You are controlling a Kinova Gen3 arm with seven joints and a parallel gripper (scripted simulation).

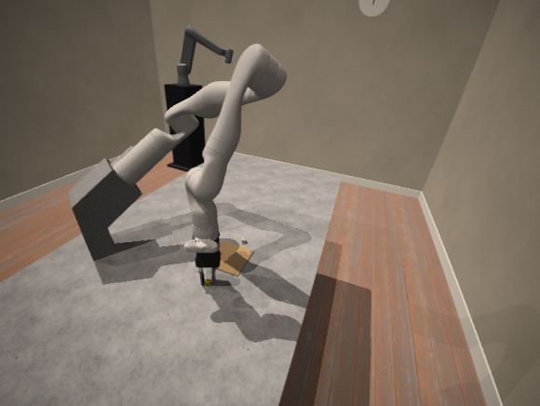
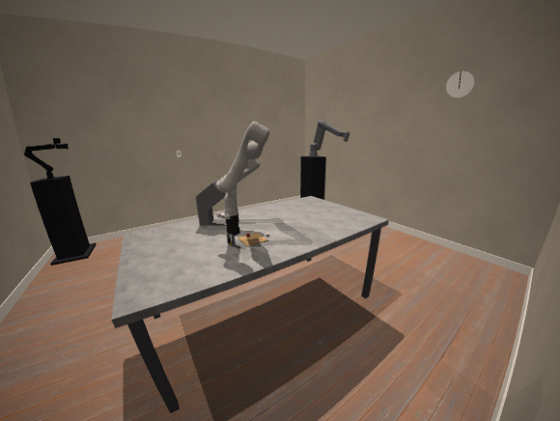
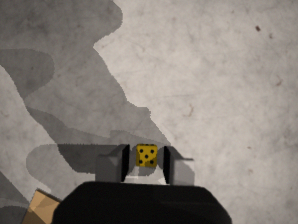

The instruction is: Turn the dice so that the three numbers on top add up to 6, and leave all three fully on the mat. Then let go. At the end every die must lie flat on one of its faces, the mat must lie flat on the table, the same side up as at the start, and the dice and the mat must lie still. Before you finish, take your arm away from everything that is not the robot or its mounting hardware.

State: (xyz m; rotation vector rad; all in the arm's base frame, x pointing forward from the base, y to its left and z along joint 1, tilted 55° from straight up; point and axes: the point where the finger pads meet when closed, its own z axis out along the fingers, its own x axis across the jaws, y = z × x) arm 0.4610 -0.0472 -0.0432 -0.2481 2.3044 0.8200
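Now: the yellow die 1 cm below my hand. Round my hand: tan mat (14 cm to the left, 2 cm below, 1 cm behind); white die (24 cm to the left, 1 cm below); red die (13 cm to the left, 5 cm behind, 1 cm below).
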